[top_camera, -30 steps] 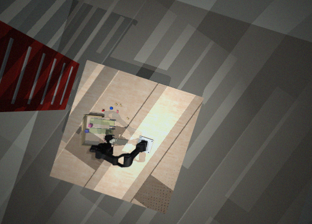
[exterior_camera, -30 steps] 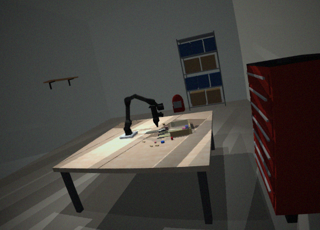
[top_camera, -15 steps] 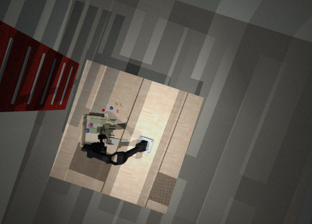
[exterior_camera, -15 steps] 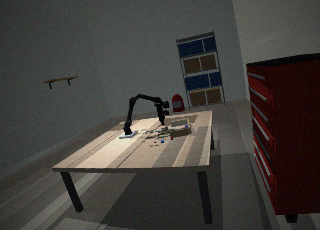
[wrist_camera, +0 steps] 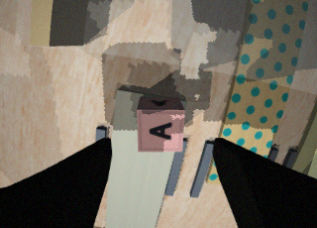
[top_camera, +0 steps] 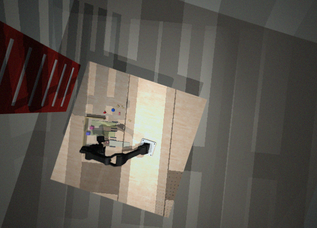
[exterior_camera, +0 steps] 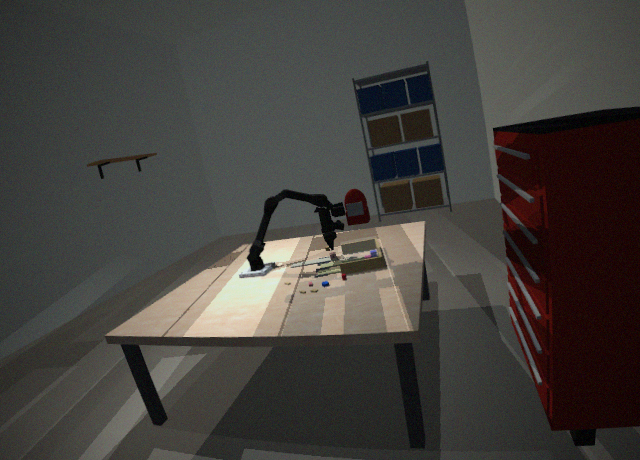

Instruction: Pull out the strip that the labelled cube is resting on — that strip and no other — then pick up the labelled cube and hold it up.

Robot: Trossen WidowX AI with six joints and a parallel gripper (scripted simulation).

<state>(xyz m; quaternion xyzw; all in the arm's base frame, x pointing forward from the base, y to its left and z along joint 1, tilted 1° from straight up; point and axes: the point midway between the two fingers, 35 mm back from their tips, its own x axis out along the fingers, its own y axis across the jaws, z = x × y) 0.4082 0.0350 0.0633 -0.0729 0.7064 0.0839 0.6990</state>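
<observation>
Right now the grey strip is 11 cm behind my gripper tip and 6 cm below it.
</observation>
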